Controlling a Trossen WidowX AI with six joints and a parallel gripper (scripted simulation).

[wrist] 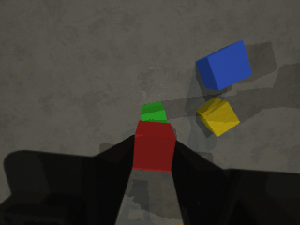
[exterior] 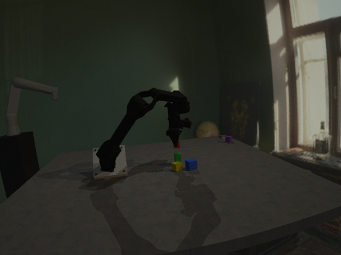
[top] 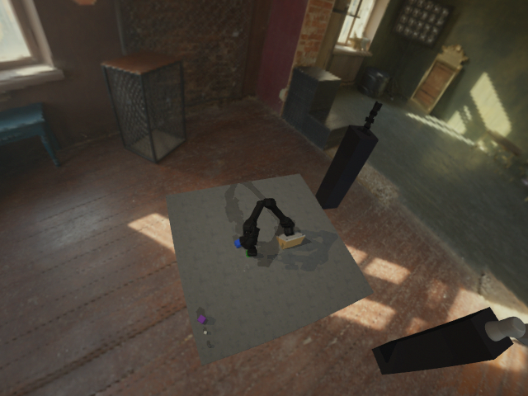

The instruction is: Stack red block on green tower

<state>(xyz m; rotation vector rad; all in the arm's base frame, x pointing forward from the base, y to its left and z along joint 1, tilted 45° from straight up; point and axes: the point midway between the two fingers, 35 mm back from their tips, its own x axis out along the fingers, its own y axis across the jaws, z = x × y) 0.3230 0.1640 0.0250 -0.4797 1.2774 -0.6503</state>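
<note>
Right now my gripper tip is 10 mm past the yellow block, 90 mm to the left of it and 80 mm above it. From my gripper tip the other things lie so: red block 10 mm above; purple block 380 mm ahead, 400 mm to the left, 80 mm below; blue block 60 mm ahead, 100 mm to the right, 80 mm below.
</note>
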